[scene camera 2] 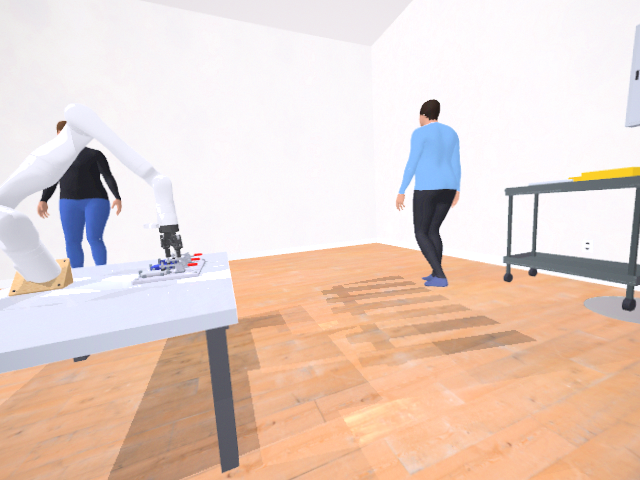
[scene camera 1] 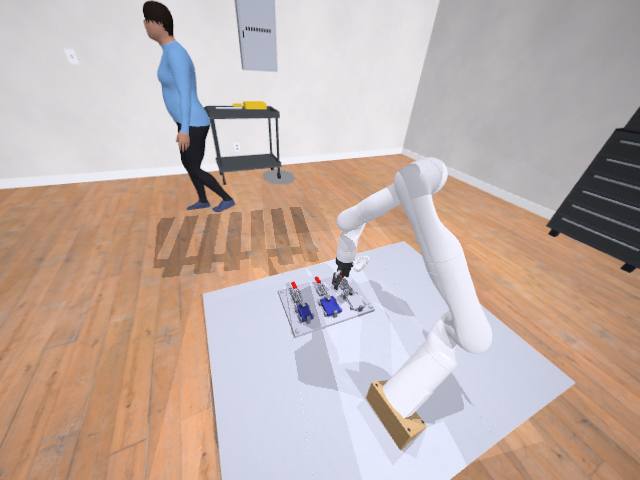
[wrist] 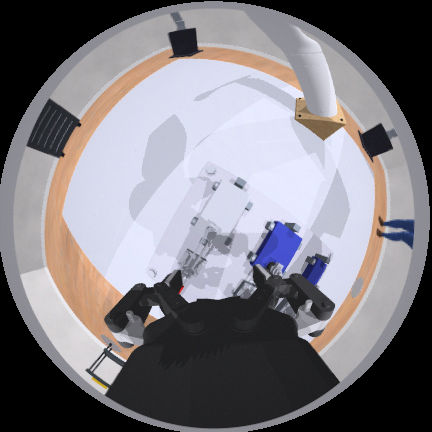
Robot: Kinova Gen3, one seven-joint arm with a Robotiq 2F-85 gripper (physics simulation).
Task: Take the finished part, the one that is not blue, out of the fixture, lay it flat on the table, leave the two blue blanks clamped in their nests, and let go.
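Places are measured from the arm's base along level axes (x back, y left, z down), in metres.
Where they show: gripper, fingertip midpoint: [scene camera 2: 173, 258] [scene camera 1: 341, 282] [wrist: 216, 275]; arm's base at its link origin: [scene camera 2: 45, 272] [scene camera 1: 395, 400] [wrist: 321, 108].
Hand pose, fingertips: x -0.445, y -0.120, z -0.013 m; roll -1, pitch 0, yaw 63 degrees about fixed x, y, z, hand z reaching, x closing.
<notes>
Things, the pixels of their top centre, and the offset from my fingertips. Level surfaces: height alone.
- pale grey-white block at its top centre: [wrist: 221, 212] [scene camera 1: 354, 299] [scene camera 2: 154, 271] dx +0.071, dy -0.023, dz +0.043 m
- light fixture plate at its top centre: [wrist: 258, 272] [scene camera 1: 325, 299] [scene camera 2: 174, 268] dx +0.004, dy +0.079, dz +0.059 m
- white table at its surface level: dz +0.075 m
The finished part, a pale grey-white block [scene camera 1: 355, 301] [wrist: 225, 202], lies in the end nest of the light fixture plate [scene camera 1: 298, 332] [scene camera 2: 170, 279] [wrist: 167, 237]. Its toggle clamp [wrist: 195, 260] stands behind it; whether the clamp presses on the part I cannot tell. Its red handle [wrist: 181, 289] shows beside the left finger in the wrist view. A blue blank [scene camera 1: 330, 306] [wrist: 279, 245] sits in the middle nest under its clamp tip, and another blue blank [scene camera 1: 305, 312] [wrist: 314, 271] in the far nest. My gripper [scene camera 1: 338, 285] [scene camera 2: 173, 256] [wrist: 216, 275] is open and empty, low over the clamp handle side.
The red handles [scene camera 1: 294, 285] [scene camera 1: 317, 280] of the blue blanks' clamps stick up from the fixture. The arm's wooden base block [scene camera 1: 395, 415] [scene camera 2: 41, 284] [wrist: 320, 120] stands on the white table [scene camera 1: 258, 403] [scene camera 2: 113, 330] [wrist: 110, 165]. People and a cart [scene camera 1: 242, 164] are beyond the table.
</notes>
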